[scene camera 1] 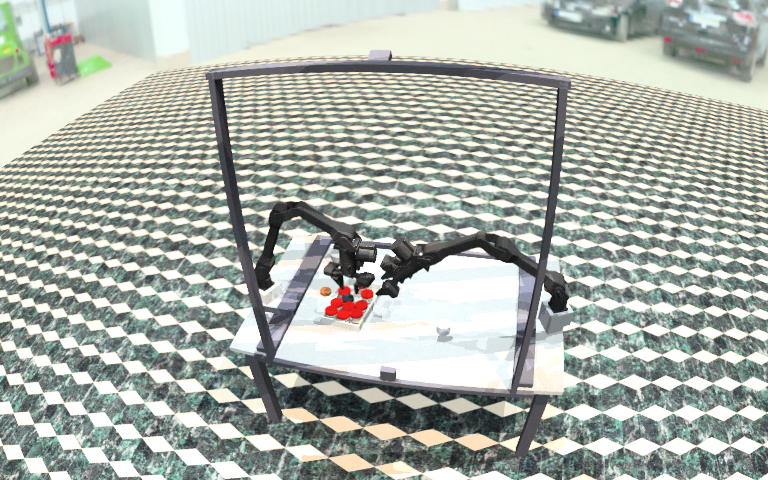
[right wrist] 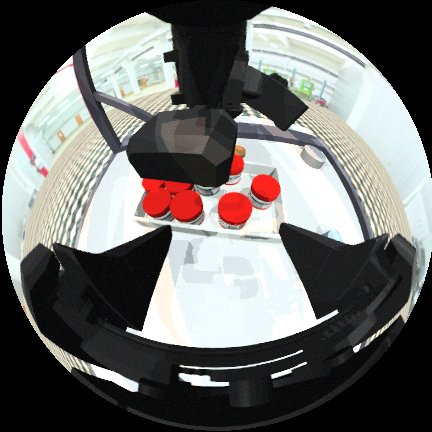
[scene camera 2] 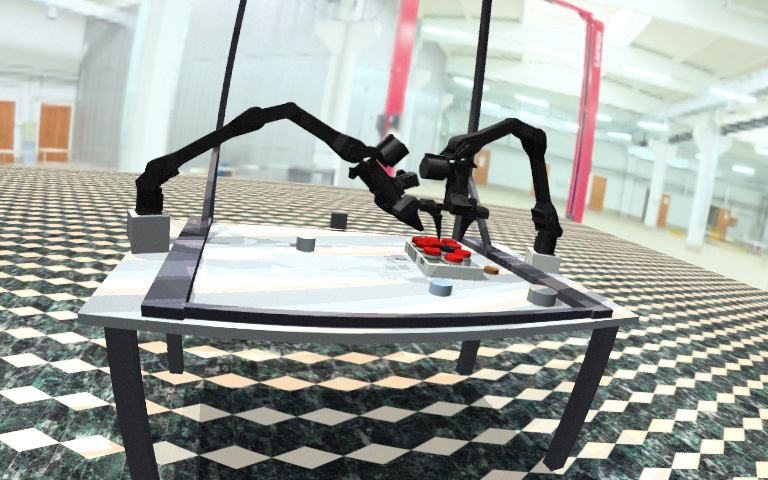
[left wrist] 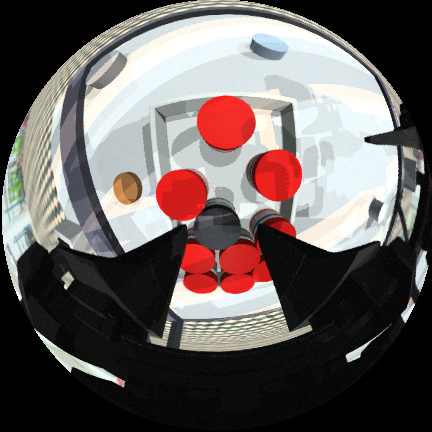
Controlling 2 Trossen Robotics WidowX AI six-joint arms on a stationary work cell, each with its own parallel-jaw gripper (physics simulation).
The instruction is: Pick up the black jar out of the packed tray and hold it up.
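Where they show: left gripper, fingertip midpoint: (scene camera 1: 349,291) (scene camera 2: 449,240) (left wrist: 222,229); right gripper, fingertip midpoint: (scene camera 1: 378,286) (right wrist: 226,229) (scene camera 2: 415,226) (left wrist: 364,203); left arm's base at its link origin: (scene camera 1: 264,284) (scene camera 2: 544,252); right arm's base at its link origin: (scene camera 1: 557,306) (scene camera 2: 148,212).
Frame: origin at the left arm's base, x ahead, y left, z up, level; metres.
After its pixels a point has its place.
Observation:
The black jar (scene camera 1: 347,298) {x 0.325, y 0.133, z -0.003 m} (scene camera 2: 447,248) {x 0.326, y 0.160, z -0.003 m} (left wrist: 217,227) {x 0.323, y 0.141, z -0.003 m} (right wrist: 207,189) {x 0.342, y 0.147, z -0.024 m} stands among red-lidded jars (scene camera 1: 345,313) (scene camera 2: 431,251) (left wrist: 226,122) (right wrist: 186,206) in the pale tray (scene camera 2: 453,271) {x 0.311, y 0.273, z -0.033 m} (left wrist: 156,130) {x 0.246, y 0.224, z -0.023 m} (right wrist: 250,233) {x 0.390, y 0.233, z -0.019 m}. My left gripper (scene camera 1: 349,289) {x 0.325, y 0.151, z 0.017 m} (scene camera 2: 450,236) {x 0.325, y 0.151, z 0.017 m} (left wrist: 222,229) {x 0.325, y 0.151, z 0.017 m} points down over the black jar, part open and empty. In the left wrist view the dark lid shows between its fingertips; I cannot tell whether they reach below the lid's rim. My right gripper (scene camera 1: 385,284) {x 0.420, y 0.205, z 0.050 m} (right wrist: 226,229) {x 0.420, y 0.205, z 0.050 m} is wide open and empty, beside the tray and above the table. In the right wrist view a left finger hides the black lid.
An orange disc (scene camera 1: 325,291) {x 0.197, y 0.148, z -0.040 m} (scene camera 2: 491,270) {x 0.197, y 0.174, z -0.040 m} (left wrist: 127,188) {x 0.200, y 0.153, z -0.040 m} lies beside the tray. A blue disc (scene camera 2: 440,287) {x 0.347, y 0.424, z -0.032 m} (left wrist: 270,46) {x 0.344, y 0.381, z -0.027 m} and grey cylinders (scene camera 2: 542,296) {x 0.104, y 0.397, z -0.028 m} (scene camera 2: 305,243) {x 0.686, y 0.248, z -0.029 m} stand on the table. Red-lidded jars crowd one side of the black jar. The two grippers are close together.

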